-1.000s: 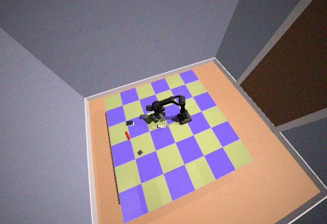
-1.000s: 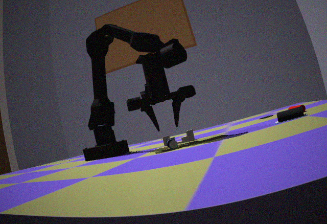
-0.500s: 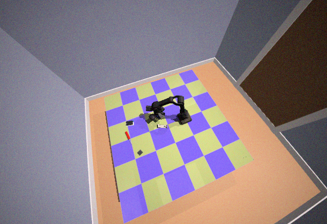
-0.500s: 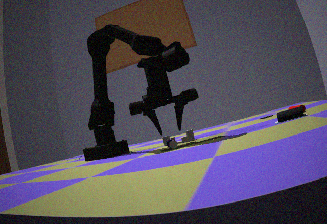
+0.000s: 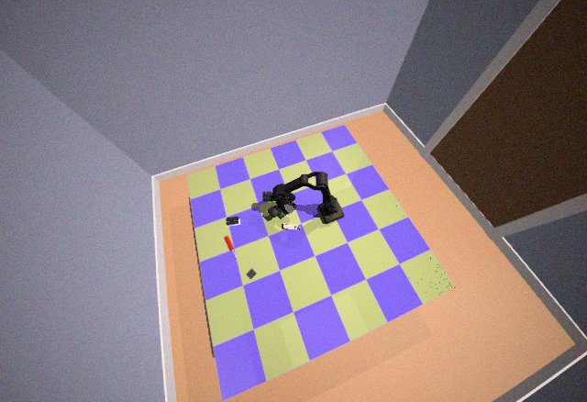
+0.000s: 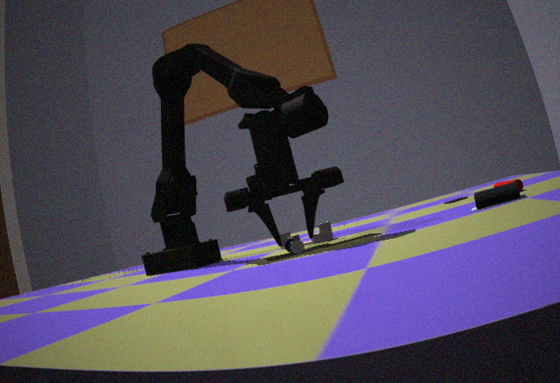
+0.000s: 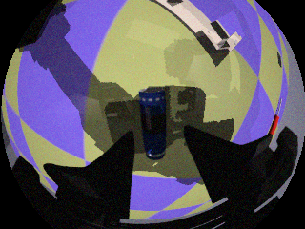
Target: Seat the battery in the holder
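My gripper tip is now 10 mm past the battery and 10 mm above it. From my gripper tip the other things lie so: red-handled screwdriver 380 mm ahead, 90 mm to the left, 10 mm below; dark square piece 320 mm ahead, 270 mm to the left, 20 mm below.
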